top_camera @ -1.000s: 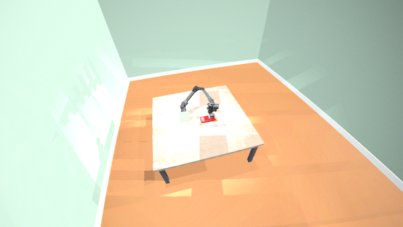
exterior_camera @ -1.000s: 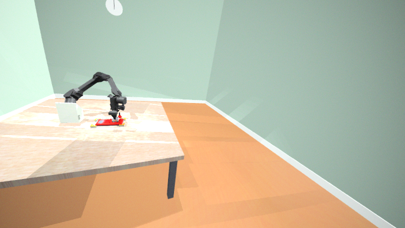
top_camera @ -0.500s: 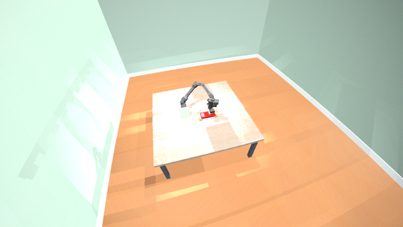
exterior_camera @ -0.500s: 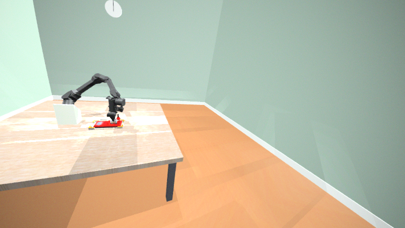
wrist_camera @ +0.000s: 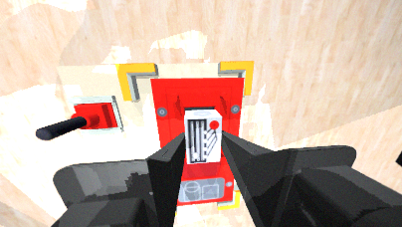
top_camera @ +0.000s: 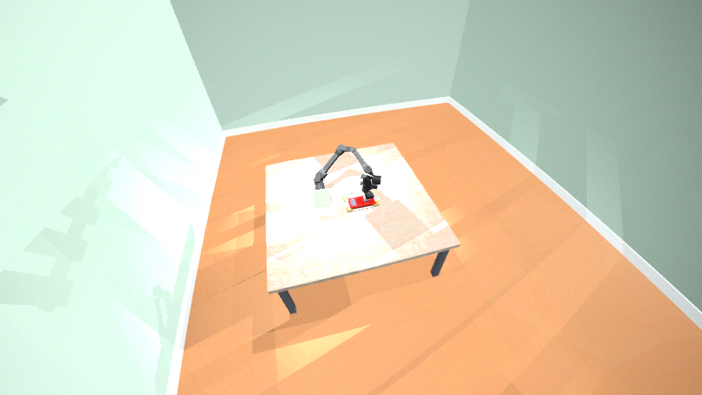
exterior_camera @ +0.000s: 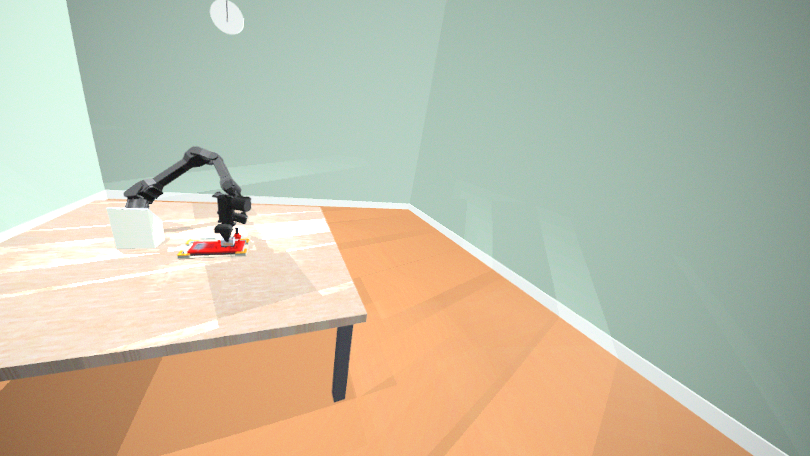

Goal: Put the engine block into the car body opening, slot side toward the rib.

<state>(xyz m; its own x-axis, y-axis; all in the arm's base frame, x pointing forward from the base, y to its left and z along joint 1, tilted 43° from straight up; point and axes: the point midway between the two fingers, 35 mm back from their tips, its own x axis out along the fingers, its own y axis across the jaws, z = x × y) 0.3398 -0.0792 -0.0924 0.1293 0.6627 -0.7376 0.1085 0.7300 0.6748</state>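
Right now my gripper tip is 10 mm above the grey engine block. Round my gripper tip: pale base plate (40 mm behind, 40 mm to the left, 40 mm below).
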